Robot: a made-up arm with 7 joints.
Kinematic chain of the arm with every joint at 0, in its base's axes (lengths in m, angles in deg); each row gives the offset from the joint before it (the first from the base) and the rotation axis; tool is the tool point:
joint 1: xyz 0 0.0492 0 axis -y
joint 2: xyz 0 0.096 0 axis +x
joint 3: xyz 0 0 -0.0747 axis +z
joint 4: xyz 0 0 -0.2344 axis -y
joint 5: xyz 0 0 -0.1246 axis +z
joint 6: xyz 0 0 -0.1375 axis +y
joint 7: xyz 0 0 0 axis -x
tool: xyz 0 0 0
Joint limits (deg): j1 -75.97..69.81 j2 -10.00..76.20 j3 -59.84..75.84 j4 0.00..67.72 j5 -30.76..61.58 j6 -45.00..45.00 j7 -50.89..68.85
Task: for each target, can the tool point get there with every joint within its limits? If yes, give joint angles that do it. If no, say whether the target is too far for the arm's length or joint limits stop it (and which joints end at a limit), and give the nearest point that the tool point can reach.
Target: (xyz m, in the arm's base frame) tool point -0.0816 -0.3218 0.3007
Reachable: no: joint limits stop it (at a limit: joint 1, joint 2, joint 3, joint 4) | nearest point 0.3854 -0.1322 -0.0119 | short by 0.593 m
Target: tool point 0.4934 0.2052 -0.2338
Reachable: yes | joints 50.16 3.76 10.47 32.00 22.64 -30.67 32.71
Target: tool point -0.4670 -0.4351 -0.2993
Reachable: no: too far | nearest point -0.3602 -0.1199 -0.2309 | short by 0.340 m
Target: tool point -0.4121 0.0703 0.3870
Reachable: no: joint limits stop it (at a limit: joint 1, joint 2, joint 4) | nearest point -0.5457 0.0460 -0.1364 | short by 0.541 m
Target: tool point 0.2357 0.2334 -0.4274
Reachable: yes | joints 1.54 15.59 -8.02 59.71 35.36 25.24 43.61
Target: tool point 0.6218 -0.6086 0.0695
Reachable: no: too far | nearest point 0.4073 -0.1268 -0.0260 | short by 0.536 m
